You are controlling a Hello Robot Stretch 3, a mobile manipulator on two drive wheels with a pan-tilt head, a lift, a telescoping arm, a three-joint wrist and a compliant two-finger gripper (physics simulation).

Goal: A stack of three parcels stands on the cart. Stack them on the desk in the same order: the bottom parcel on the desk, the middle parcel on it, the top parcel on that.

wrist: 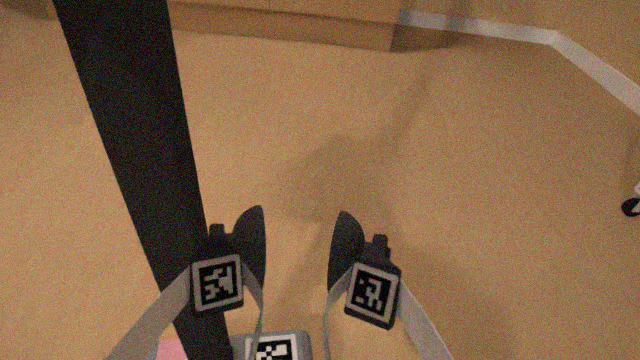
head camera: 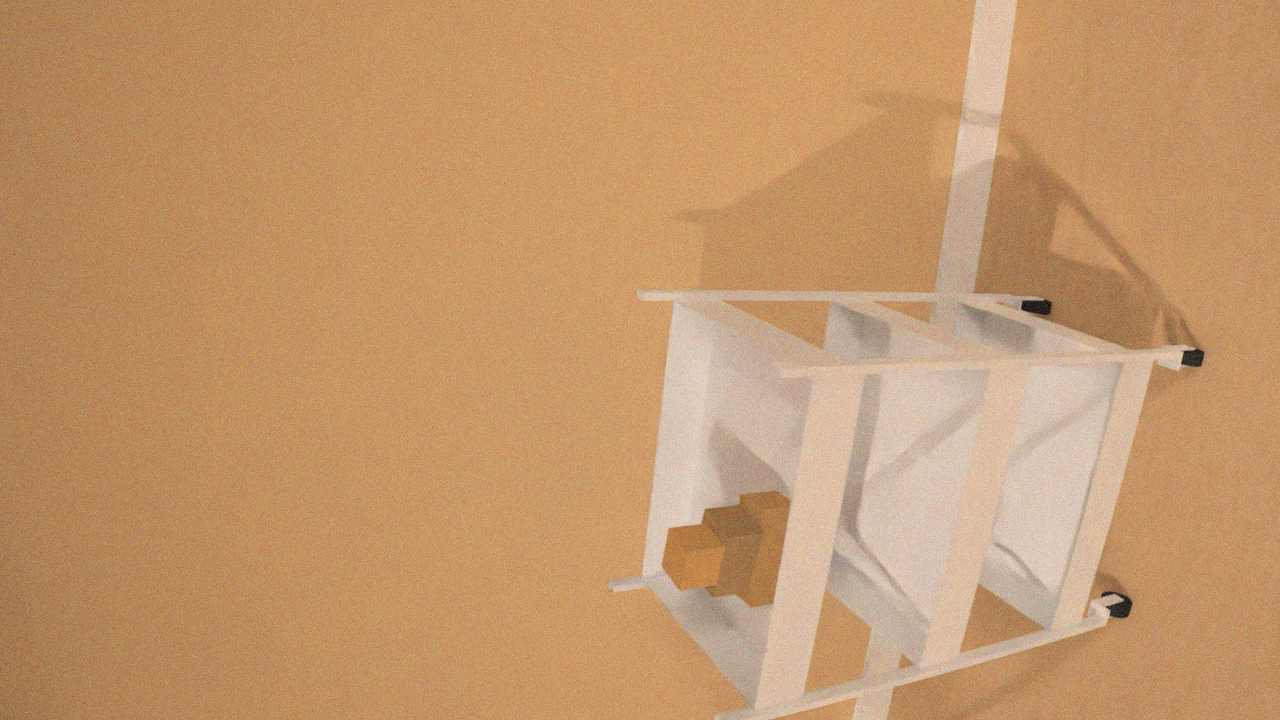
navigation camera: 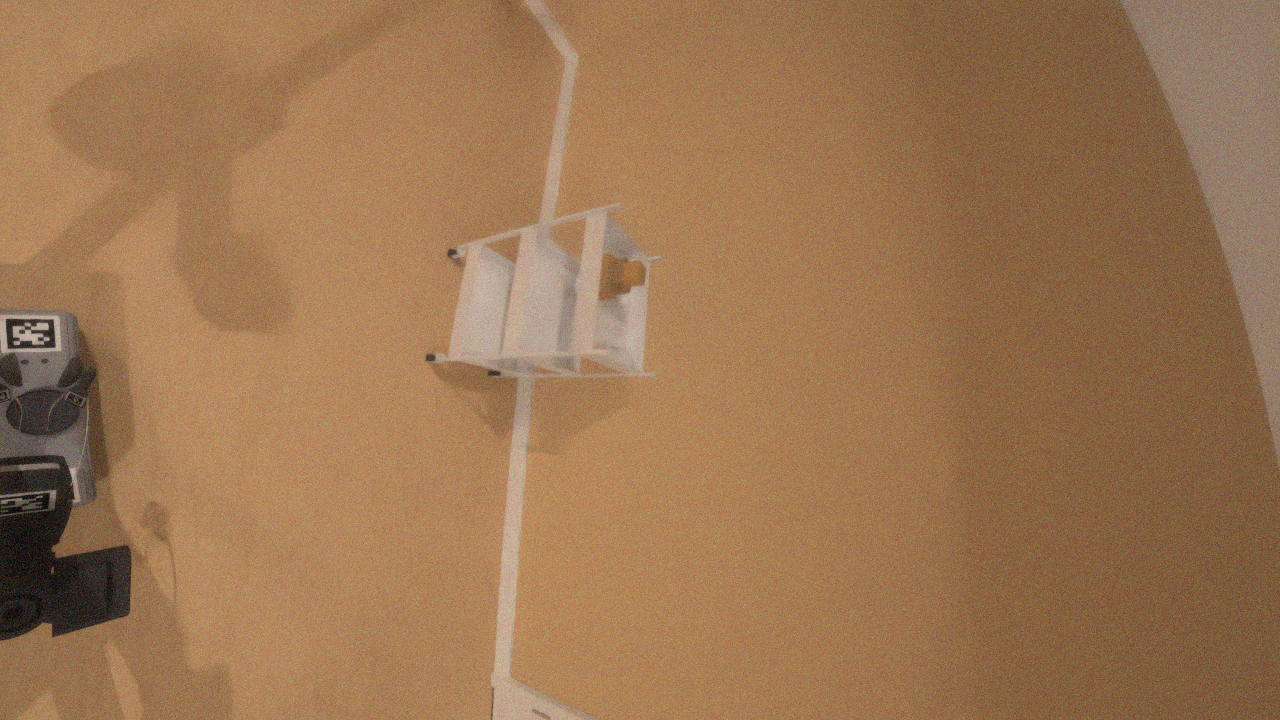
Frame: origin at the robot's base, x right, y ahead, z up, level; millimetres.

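Seen in the pictures: gripper, fingertip midpoint: (wrist: 299, 236) (navigation camera: 45, 357); robot's base at its link origin: (navigation camera: 43, 408).
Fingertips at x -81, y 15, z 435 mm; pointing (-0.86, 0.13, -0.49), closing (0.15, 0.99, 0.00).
Observation:
Offsets run from my fingertips to a thing's top centre. "pt": to the spot under its first point.
The white cart @[pt dx -158, dy +875, dz +262 mm] (head camera: 810, 537) (navigation camera: 586, 295) shows sideways in the head and navigation views. On its top shelf, near one end, stands the stack: the small orange-brown top parcel @[dx -191, dy +984, dz +380 mm] (head camera: 696, 557) (navigation camera: 634, 273), the darker middle parcel @[dx -192, dy +989, dz +330 mm] (head camera: 735, 537), and the bottom parcel @[dx -194, dy +984, dz +280 mm] (head camera: 767, 546), partly hidden behind the shelf edge. In the navigation view the lower two parcels are hard to tell apart. My gripper (wrist: 299, 236) is open in the wrist view, with floor showing between its fingers, away from the parcels. The desk does not show in these views.
A white skirting strip (head camera: 980, 98) (navigation camera: 512, 537) runs along the wall behind the cart. A wheel @[pt dx -369, dy +931, dz -400 mm] (wrist: 631, 206) shows at the wrist view's right edge. A wooden cabinet (wrist: 300, 12) stands at its top. A black mast (wrist: 135, 125) crosses its left side. A white panel (navigation camera: 528, 702) shows at the navigation view's bottom.

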